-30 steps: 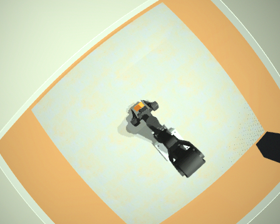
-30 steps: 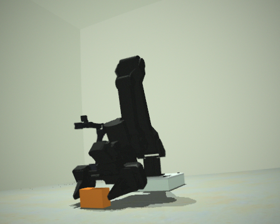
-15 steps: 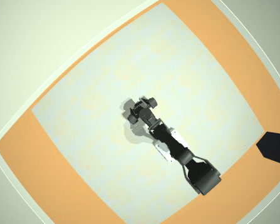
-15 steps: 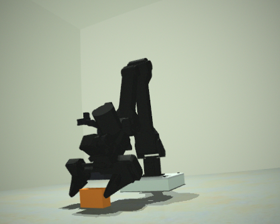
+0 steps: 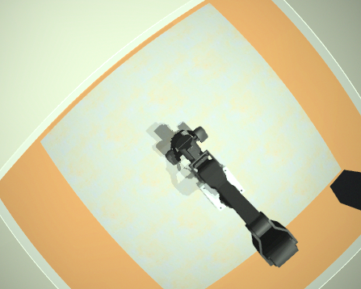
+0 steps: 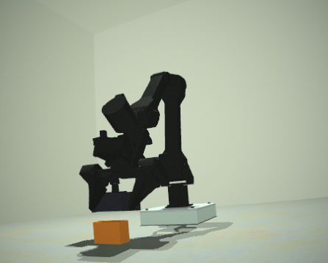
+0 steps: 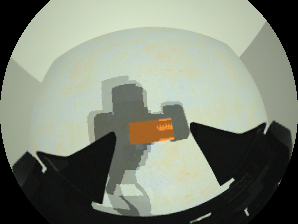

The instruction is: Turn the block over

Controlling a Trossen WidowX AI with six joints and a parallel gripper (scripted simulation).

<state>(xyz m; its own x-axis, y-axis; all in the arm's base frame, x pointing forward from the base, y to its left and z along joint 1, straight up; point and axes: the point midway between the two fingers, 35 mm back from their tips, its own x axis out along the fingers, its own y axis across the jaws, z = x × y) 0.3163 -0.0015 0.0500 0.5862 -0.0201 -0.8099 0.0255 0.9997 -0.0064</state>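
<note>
My gripper tip is now 4 cm above the block and 1 cm past it.
</note>
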